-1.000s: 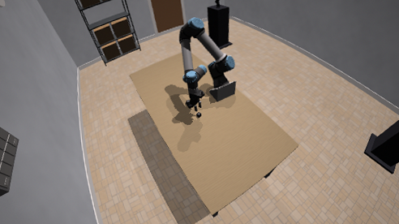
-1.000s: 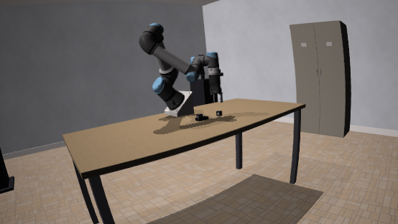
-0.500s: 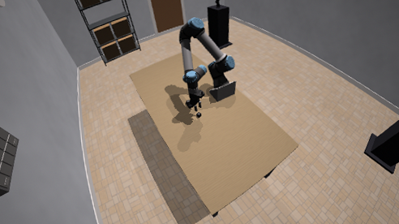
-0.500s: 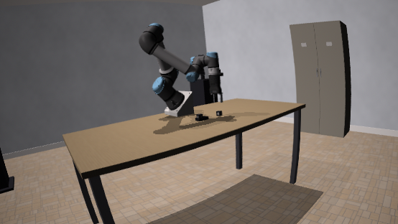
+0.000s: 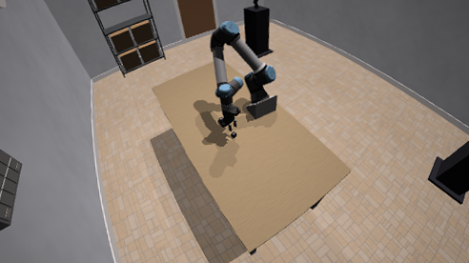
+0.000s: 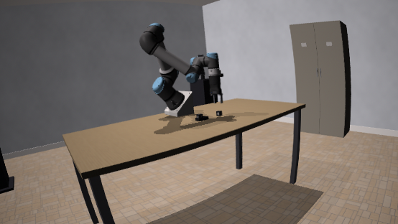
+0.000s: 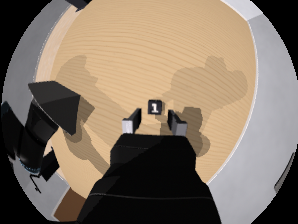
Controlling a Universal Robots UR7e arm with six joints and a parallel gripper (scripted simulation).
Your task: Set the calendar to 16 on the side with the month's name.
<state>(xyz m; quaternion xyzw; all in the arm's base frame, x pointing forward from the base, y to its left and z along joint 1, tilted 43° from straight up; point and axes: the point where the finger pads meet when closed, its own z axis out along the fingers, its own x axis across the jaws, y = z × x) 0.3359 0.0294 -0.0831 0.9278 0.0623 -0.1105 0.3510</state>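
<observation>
Now: hand 9 cm above the black date cube. Round my hand: dark calendar tray 1 cm behind, 15 cm to the right, 9 cm below.
</observation>
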